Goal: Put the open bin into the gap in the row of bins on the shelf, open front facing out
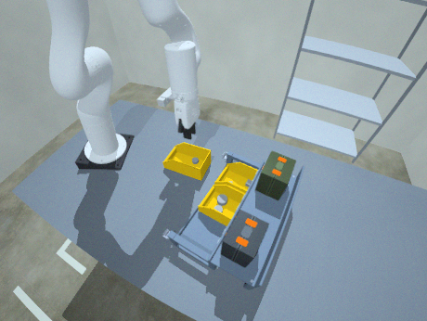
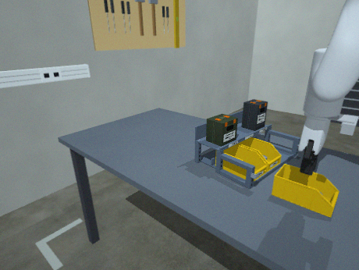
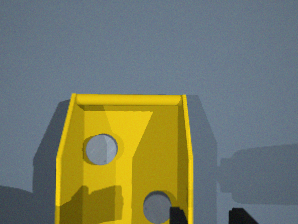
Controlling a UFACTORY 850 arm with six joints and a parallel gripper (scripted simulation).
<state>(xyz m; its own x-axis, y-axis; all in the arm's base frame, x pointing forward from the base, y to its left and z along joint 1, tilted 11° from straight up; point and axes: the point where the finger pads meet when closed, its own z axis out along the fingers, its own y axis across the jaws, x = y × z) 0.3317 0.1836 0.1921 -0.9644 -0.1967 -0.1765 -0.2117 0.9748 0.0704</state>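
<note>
My gripper is now 1 cm short of the yellow open bin, 5 cm to the left of it and 11 cm above it. Round my hand: grey part (3 cm ahead, 2 cm to the right, 13 cm below); shelf (29 cm ahead, 13 cm to the right, 8 cm below); grey disc part (1 cm behind, 8 cm to the right, 13 cm below).
</note>
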